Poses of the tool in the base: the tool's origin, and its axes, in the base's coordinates. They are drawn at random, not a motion.
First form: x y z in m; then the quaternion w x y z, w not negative.
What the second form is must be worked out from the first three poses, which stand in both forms.
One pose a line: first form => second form
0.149, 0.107, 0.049, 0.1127, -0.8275, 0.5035, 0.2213 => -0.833, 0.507, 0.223, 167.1, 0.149, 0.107, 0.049
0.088, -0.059, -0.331, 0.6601, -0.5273, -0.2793, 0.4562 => -0.702, -0.372, 0.607, 97.4, 0.088, -0.059, -0.331
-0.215, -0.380, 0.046, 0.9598, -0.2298, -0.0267, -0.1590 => -0.819, -0.095, -0.566, 32.6, -0.215, -0.380, 0.046
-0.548, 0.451, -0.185, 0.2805, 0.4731, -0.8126, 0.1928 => 0.493, -0.847, 0.201, 147.4, -0.548, 0.451, -0.185
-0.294, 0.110, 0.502, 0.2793, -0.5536, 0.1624, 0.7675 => -0.577, 0.169, 0.799, 147.6, -0.294, 0.110, 0.502
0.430, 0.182, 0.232, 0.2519, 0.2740, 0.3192, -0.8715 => 0.283, 0.330, -0.901, 150.8, 0.430, 0.182, 0.232
